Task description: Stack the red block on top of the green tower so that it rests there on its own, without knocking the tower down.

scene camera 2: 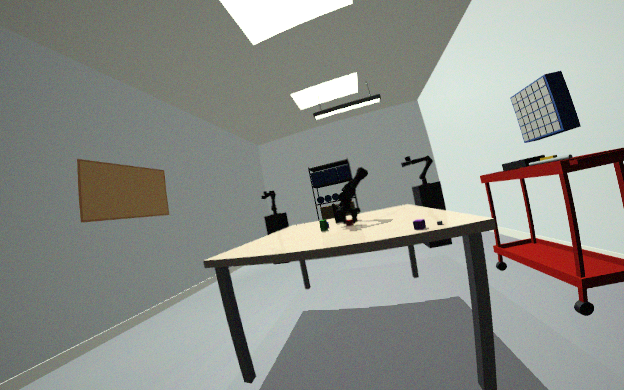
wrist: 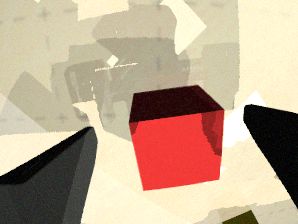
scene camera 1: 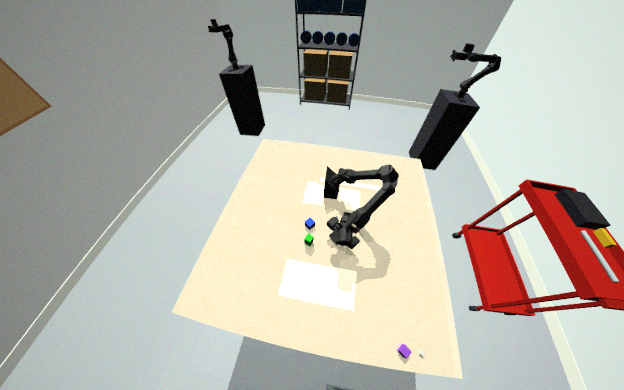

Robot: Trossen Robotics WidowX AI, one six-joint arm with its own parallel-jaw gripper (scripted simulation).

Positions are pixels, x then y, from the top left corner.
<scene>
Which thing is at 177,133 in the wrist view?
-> A red block.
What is my gripper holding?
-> Nothing.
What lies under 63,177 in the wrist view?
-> My gripper.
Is my gripper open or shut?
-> Open.
</scene>
